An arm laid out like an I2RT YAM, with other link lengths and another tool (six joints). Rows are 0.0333 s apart.
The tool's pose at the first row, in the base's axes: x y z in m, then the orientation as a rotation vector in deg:
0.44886 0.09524 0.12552 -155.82 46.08 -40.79
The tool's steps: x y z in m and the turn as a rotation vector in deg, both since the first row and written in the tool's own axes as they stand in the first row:
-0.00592 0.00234 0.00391 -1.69 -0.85 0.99
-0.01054 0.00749 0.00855 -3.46 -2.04 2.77
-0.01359 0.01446 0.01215 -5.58 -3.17 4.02
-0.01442 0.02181 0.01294 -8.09 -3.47 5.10
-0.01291 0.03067 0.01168 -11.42 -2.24 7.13
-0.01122 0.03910 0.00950 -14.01 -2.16 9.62
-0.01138 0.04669 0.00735 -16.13 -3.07 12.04
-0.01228 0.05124 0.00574 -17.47 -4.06 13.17
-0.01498 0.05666 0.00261 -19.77 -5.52 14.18
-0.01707 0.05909 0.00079 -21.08 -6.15 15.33
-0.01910 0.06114 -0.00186 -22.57 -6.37 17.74
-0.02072 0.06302 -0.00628 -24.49 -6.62 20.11
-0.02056 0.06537 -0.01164 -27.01 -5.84 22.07
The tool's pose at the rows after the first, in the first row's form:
0.44544 0.09688 0.11908 -156.83 48.15 -39.00
0.44207 0.09551 0.11159 -157.42 51.22 -36.51
0.43850 0.09170 0.10499 -158.57 53.83 -34.09
0.43496 0.08614 0.10154 -160.02 56.68 -32.74
0.43142 0.07788 0.10025 -161.28 61.73 -33.14
0.42773 0.06982 0.09998 -161.59 66.67 -31.92
0.42309 0.06349 0.09923 -161.53 70.96 -29.32
0.41955 0.06012 0.09875 -161.79 73.04 -27.14
0.41353 0.05693 0.09859 160.92 -74.56 23.62
0.40997 0.05596 0.09853 159.61 -76.06 21.74
0.40621 0.05522 0.09933 157.35 -79.34 20.12
0.40193 0.05426 0.10188 154.66 -82.42 18.21
0.39827 0.05187 0.10576 151.04 -84.81 17.47

